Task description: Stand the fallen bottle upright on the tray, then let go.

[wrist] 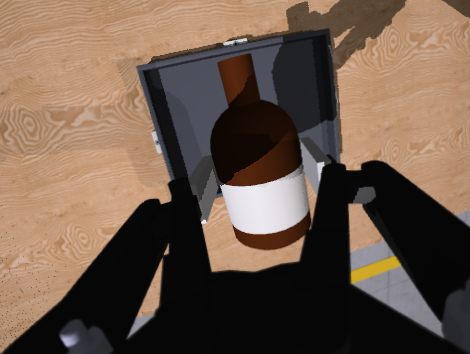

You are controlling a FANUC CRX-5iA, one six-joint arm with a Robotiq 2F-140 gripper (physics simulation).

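Frame: origin at the arm's base, x right, y ahead, z up, level; centimetres.
Seen in the pictures: gripper, fingertip midpoint: [257, 162].
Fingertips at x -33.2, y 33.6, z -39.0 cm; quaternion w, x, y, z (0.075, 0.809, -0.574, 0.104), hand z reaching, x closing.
Observation:
A point is followed by its place in that frame.
The brown bottle [265, 202] @(x -35.6, y 33.4, z -36.0 cm) with a white label is held between the fingers, its side turned to the camera. Its neck points to the upper part of the wrist view and its base to the lower part. It is above the dark grey tray [192, 82] @(x -26.7, y 39.3, z -54.7 cm), apart from the tray floor as far as the view shows. My gripper [257, 162] @(x -33.2, y 33.6, z -39.0 cm) is shut on the bottle, with one light grey pad on each side of the body, near the top of the label. The bottle's underside and the tray's near rim behind it are mostly hidden.
The tray lies on a wood-grain table [65, 160] @(x -38.7, y 55.9, z -55.3 cm); small white fittings sit on its far and left walls. Shadows fall over the tray and the table at upper right. Past the table edge at lower right is a grey floor with a yellow stripe [375, 269].

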